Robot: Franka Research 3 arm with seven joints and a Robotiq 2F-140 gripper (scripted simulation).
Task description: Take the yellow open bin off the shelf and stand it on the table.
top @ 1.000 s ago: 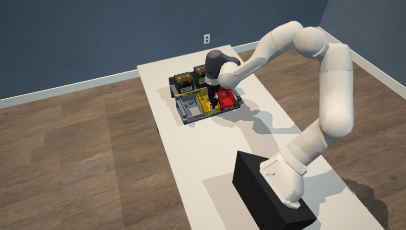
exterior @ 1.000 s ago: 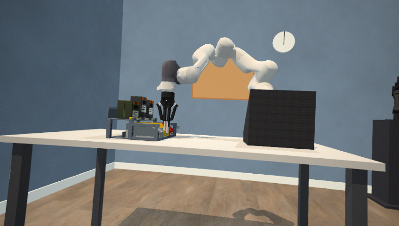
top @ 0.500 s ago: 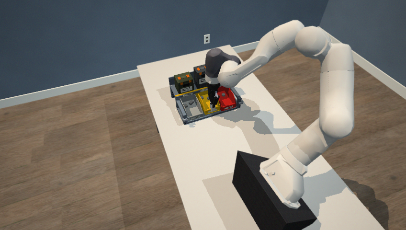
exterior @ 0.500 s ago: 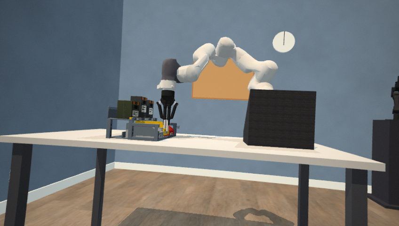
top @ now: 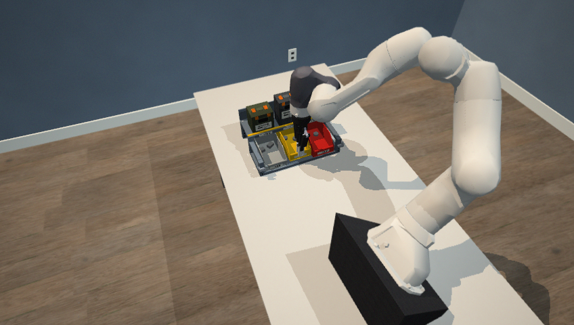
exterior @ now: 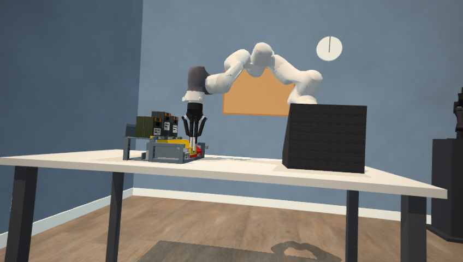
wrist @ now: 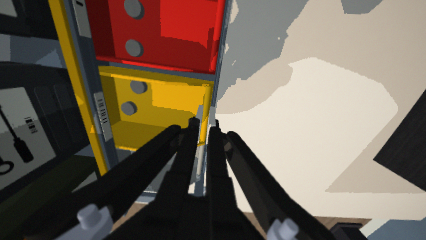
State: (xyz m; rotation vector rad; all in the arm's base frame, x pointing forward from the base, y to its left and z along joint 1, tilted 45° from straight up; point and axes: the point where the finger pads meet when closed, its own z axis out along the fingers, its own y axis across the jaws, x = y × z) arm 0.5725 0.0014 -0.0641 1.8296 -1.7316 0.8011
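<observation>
The yellow open bin is 80 mm ahead of my hand and 20 mm below it. From my hand the other things lie so: grey bin: 110 mm to the left, 80 mm ahead, 40 mm below; red bin: 110 mm to the right, 80 mm ahead, 40 mm below.
</observation>
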